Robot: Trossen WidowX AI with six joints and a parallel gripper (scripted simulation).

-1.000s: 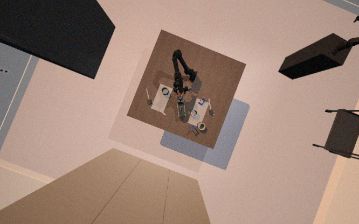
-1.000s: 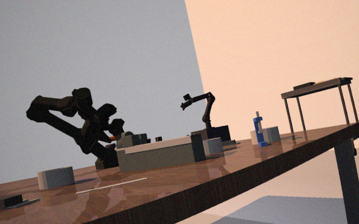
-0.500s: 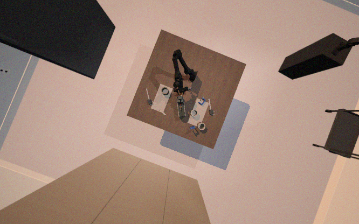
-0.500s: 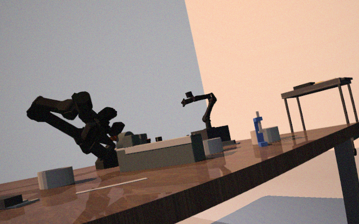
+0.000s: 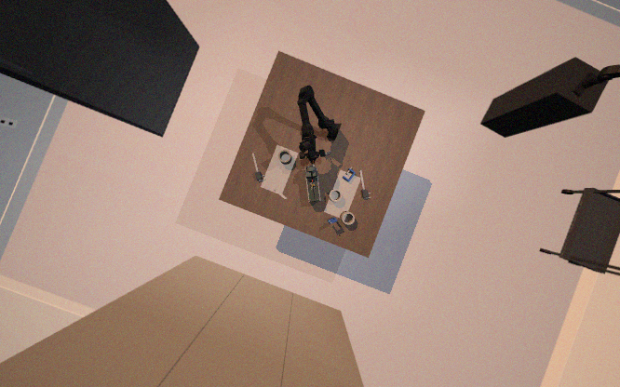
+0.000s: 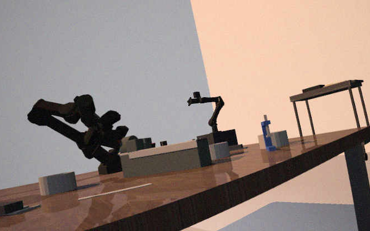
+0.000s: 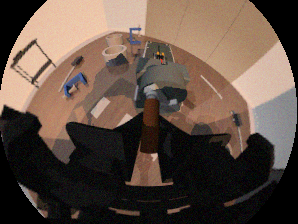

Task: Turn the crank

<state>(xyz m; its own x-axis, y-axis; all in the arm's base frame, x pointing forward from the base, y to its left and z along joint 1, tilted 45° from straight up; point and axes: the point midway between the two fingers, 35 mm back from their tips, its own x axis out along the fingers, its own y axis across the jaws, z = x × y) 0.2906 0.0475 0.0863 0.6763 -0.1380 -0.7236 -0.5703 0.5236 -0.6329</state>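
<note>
Now: the red pointer 12 cm ahead of my gripper tip, 6 cm to the left of it and 1 cm below it. The rest, counted from my gripper tip: crank handle 2 cm above, 1 cm to the right, 1 cm behind; thin white rod 33 cm ahead, 13 cm to the right, 9 cm below.
</note>
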